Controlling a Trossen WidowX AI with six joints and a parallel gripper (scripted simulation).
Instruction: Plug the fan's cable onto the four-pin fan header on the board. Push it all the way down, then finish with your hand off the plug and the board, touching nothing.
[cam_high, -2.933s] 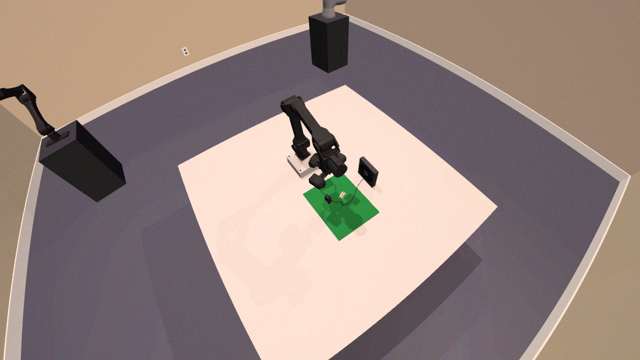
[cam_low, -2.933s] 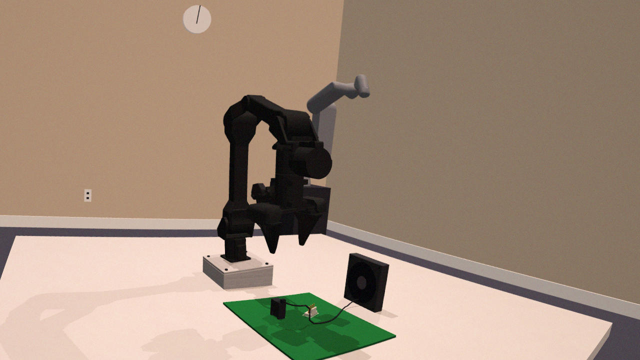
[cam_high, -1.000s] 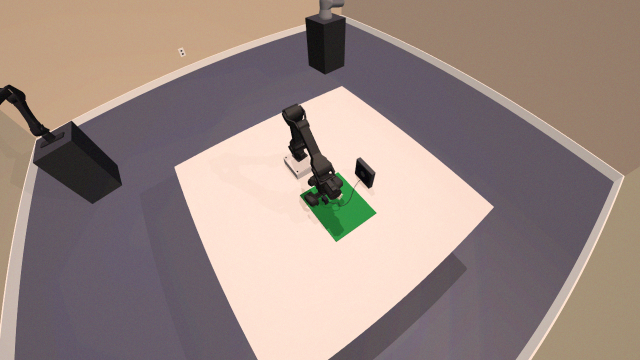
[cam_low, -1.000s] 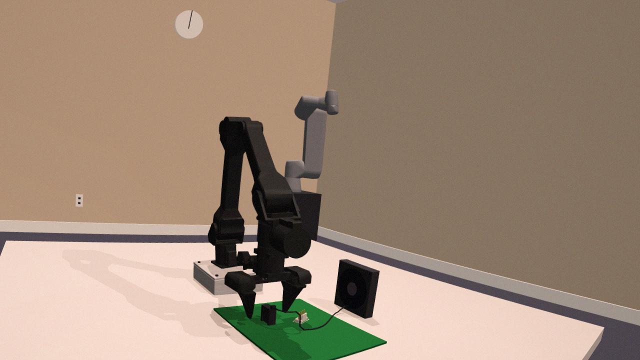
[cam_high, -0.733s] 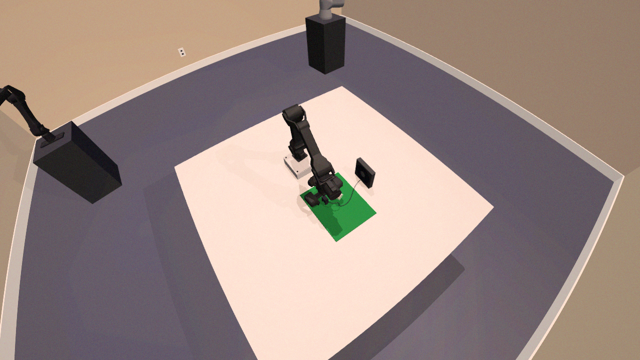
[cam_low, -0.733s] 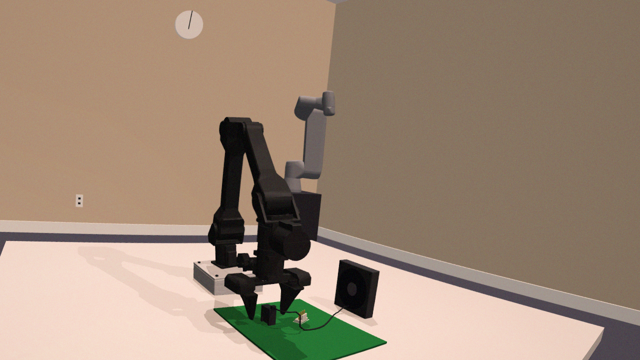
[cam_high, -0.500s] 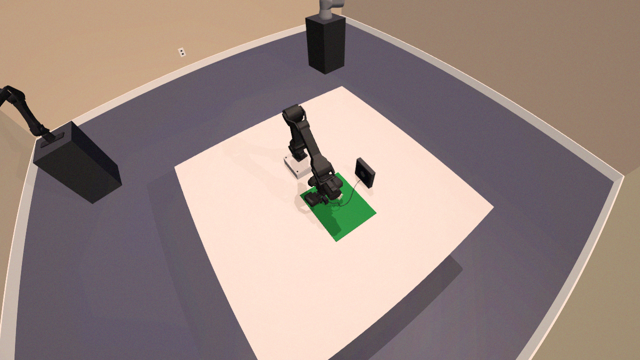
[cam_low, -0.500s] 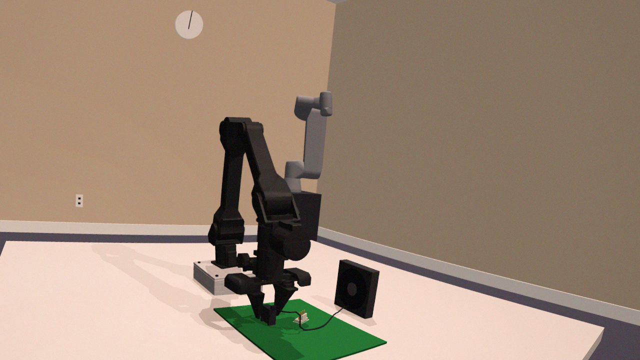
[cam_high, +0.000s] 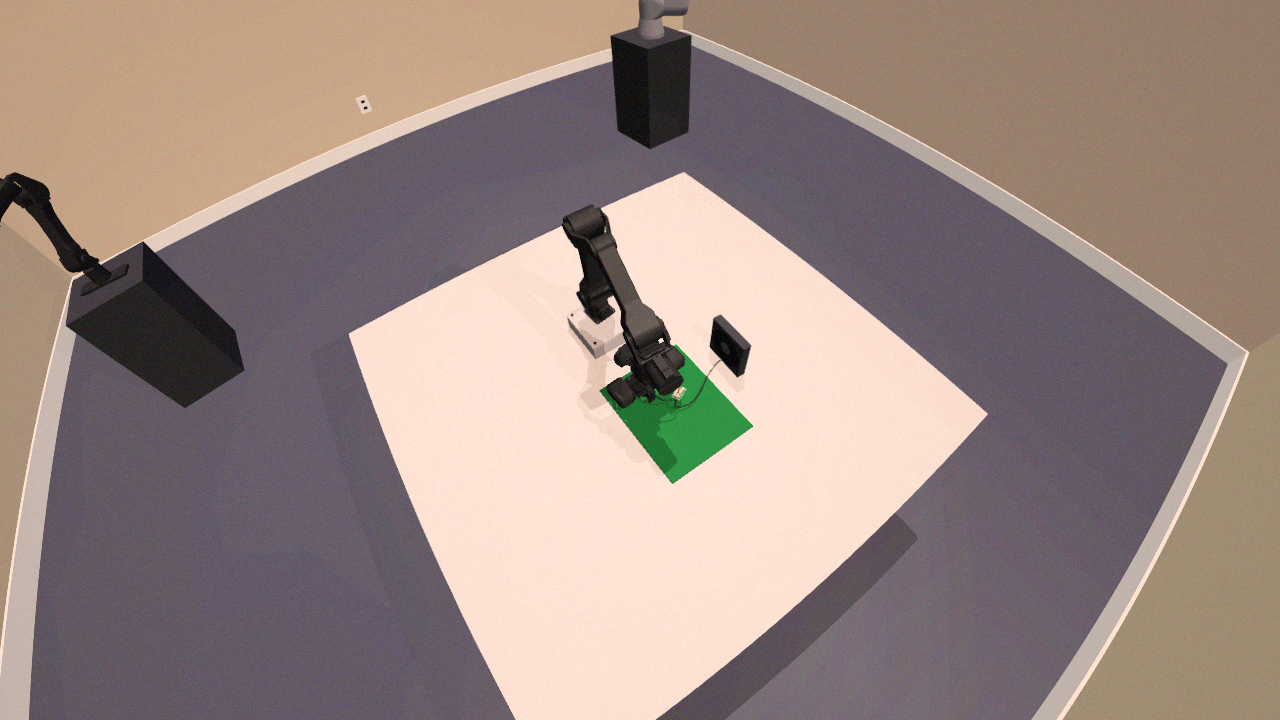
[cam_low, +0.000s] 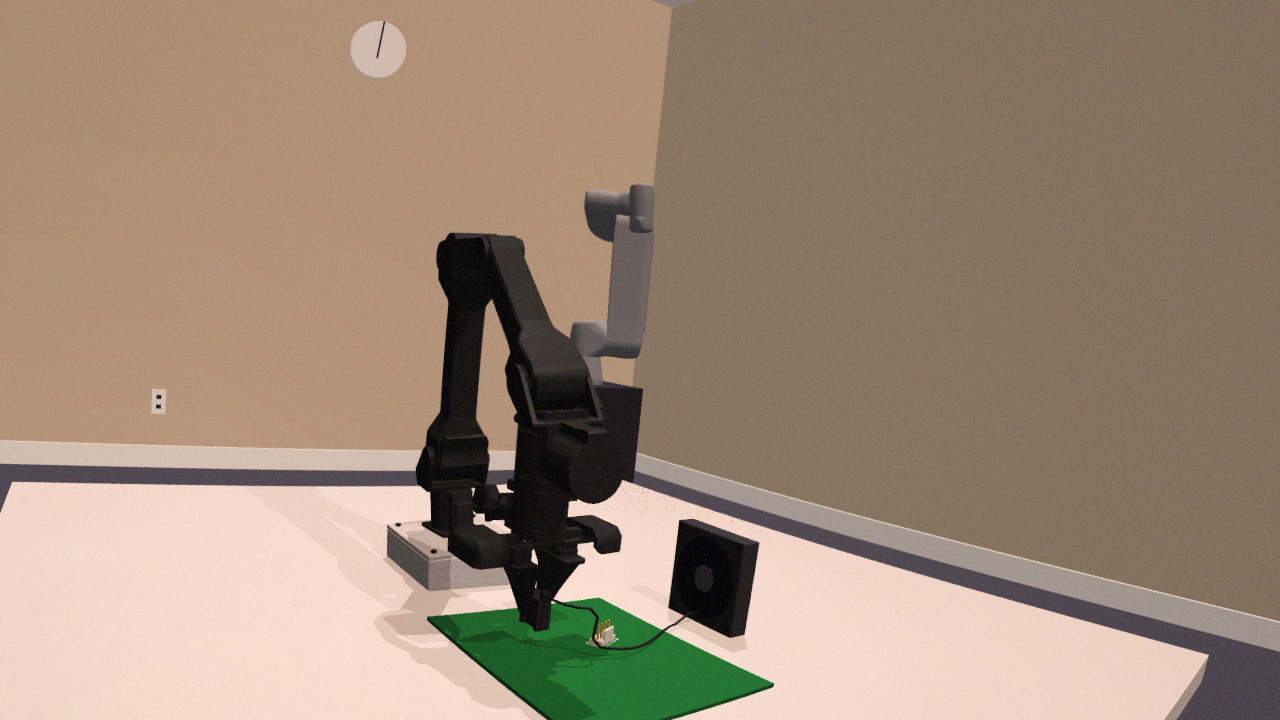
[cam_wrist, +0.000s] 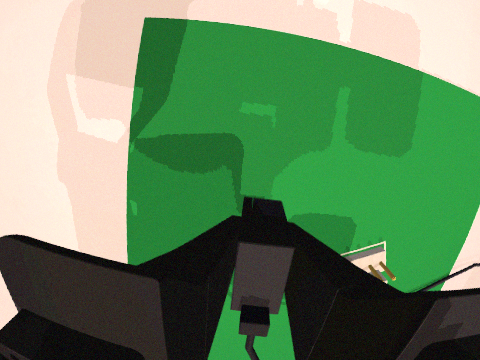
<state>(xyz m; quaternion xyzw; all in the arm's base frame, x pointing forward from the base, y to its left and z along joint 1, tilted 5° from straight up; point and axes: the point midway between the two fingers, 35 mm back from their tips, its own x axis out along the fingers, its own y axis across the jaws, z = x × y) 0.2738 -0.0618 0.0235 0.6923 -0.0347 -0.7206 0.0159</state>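
My gripper tip is now 60 mm short of the green board, 50 mm above it and 40 mm to the right of it. The rest, counted from my gripper tip: black fan plug 10 mm ahead, 10 mm above; black fan 230 mm to the left, 40 mm ahead, 20 mm above.
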